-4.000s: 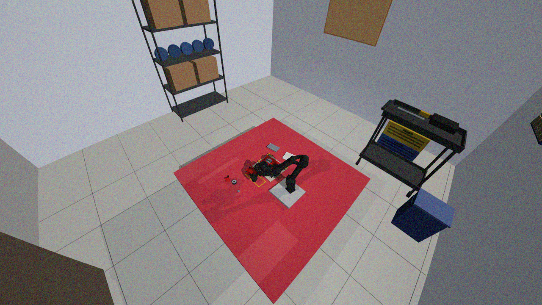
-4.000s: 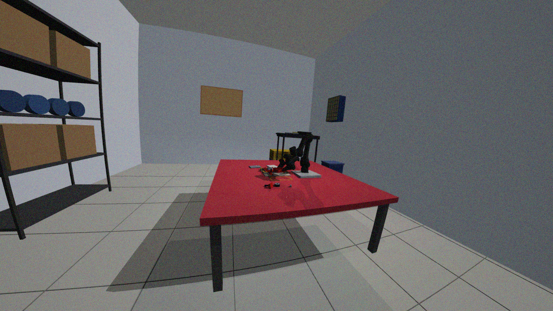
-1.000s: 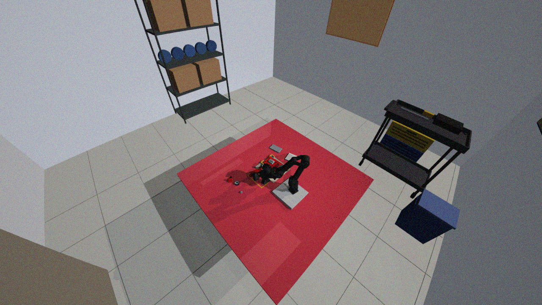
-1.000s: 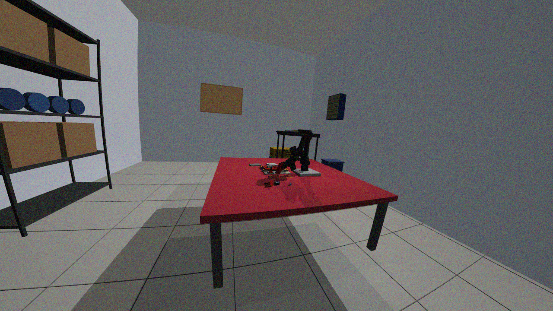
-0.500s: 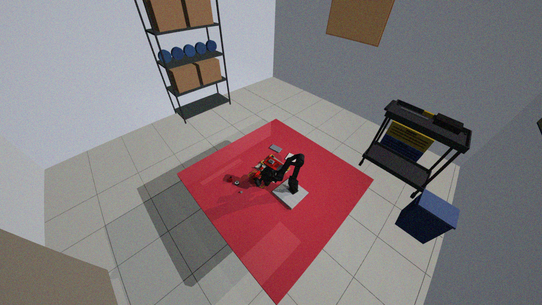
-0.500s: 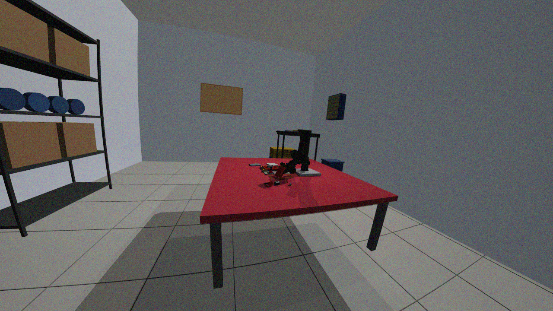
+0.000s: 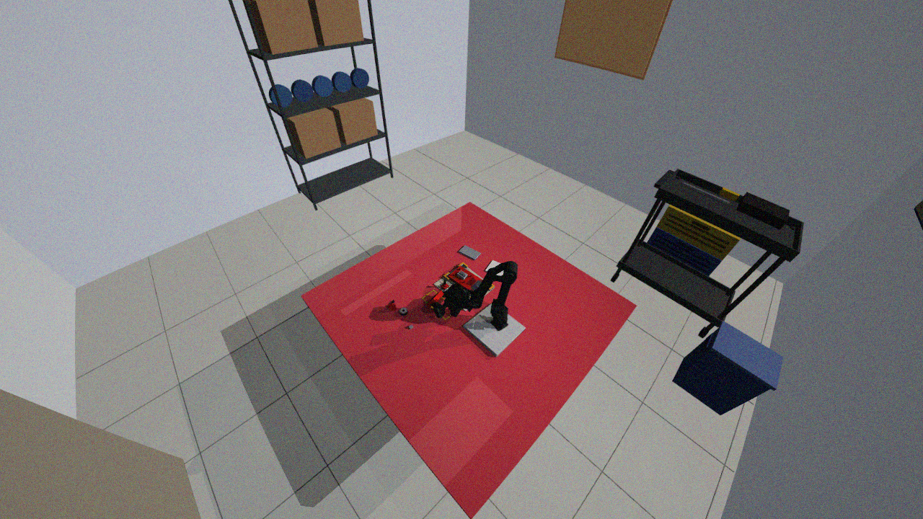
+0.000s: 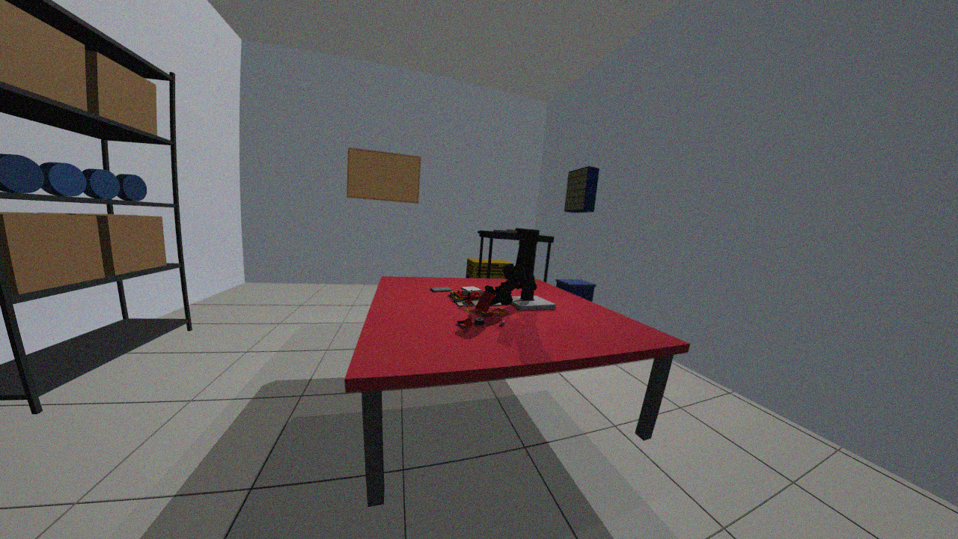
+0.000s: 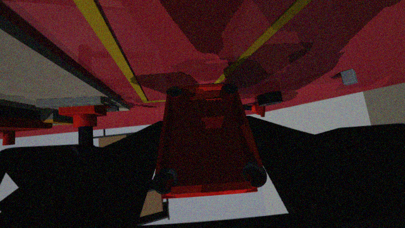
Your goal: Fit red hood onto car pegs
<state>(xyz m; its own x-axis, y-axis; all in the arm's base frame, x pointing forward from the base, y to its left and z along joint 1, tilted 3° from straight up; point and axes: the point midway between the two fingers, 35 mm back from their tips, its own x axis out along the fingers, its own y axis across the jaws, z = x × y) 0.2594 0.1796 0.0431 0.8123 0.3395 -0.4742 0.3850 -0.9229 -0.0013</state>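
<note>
The red hood lies 10 mm above my gripper tip. From my gripper tip the other things lie so: pale jig 20 mm ahead, 210 mm to the right, 30 mm below; black wheel 50 mm ahead, 160 mm to the left, 30 mm below; white plate 10 mm ahead, 430 mm to the right, 40 mm below.
</note>
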